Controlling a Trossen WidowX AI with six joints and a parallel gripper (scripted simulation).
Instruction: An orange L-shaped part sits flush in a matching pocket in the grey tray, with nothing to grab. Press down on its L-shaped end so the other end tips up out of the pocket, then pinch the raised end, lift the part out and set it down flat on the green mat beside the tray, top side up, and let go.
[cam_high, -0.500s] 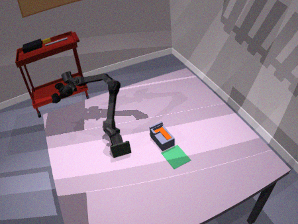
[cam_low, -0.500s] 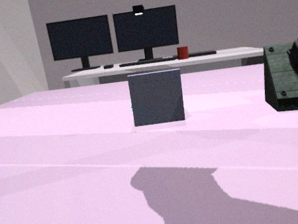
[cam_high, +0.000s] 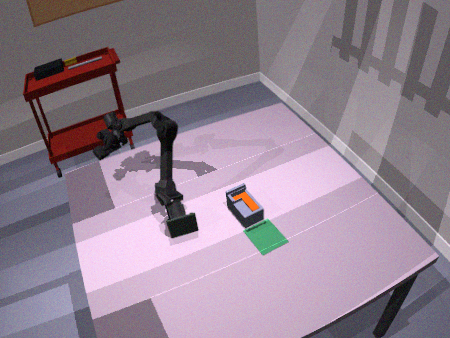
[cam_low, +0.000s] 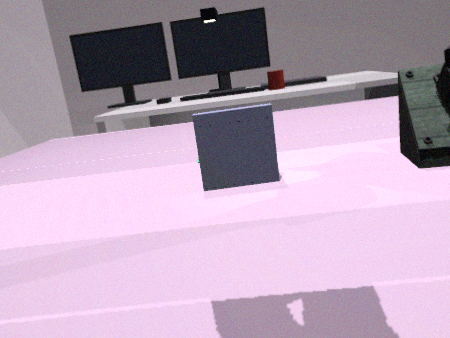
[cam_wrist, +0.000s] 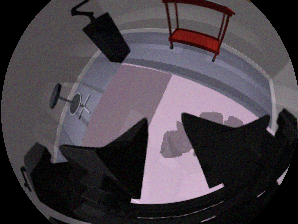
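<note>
My gripper tip is 54 cm to the left of the orange L-shaped part, 47 cm short of it and 7 cm above it. From my gripper tip the other things lie so: green mat (71 cm to the right, 48 cm ahead, 13 cm below).
</note>
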